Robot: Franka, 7 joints.
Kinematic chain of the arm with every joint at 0, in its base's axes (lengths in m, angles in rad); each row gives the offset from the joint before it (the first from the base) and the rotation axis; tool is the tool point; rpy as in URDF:
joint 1: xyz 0 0 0.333 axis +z
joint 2: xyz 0 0 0 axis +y
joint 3: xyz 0 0 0.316 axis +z
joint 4: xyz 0.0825 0 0 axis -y
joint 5: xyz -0.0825 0 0.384 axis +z
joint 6: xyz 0 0 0 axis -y
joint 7: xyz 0.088 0 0 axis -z
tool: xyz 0 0 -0.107 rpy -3.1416 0 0
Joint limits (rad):
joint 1: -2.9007..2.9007
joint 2: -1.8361..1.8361
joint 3: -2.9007..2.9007
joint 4: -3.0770..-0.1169
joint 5: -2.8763..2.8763
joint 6: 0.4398..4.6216
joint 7: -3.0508..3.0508
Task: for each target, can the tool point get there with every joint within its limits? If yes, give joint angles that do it. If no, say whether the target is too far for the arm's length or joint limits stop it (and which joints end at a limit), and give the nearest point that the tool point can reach.
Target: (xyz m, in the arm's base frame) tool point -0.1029 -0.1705 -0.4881
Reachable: no: joint limits stop it (at a limit: joint 2) | nearest point -0.1116 -0.1849 -0.3565 | short by 0.133 m
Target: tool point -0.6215 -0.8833 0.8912
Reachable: no: too far | nearest point -0.4386 -0.6233 0.7269 | short by 0.358 m
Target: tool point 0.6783 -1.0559 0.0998
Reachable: no: too far | nearest point 0.4559 -0.7096 0.1763 | short by 0.419 m
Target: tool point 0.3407 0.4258 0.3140
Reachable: yes | joints 1.1346 0.3460 -0.0125 -2.1968 1.2482 3.6559 2.5088
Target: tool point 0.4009 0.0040 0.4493
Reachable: yes | joints -1.5403 -1.1603 1.4270 -2.1813 -0.4029 1.2150 0.2149
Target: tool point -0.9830 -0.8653 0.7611
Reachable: no: too far | nearest point -0.6121 -0.5388 0.5996 | short by 0.520 m
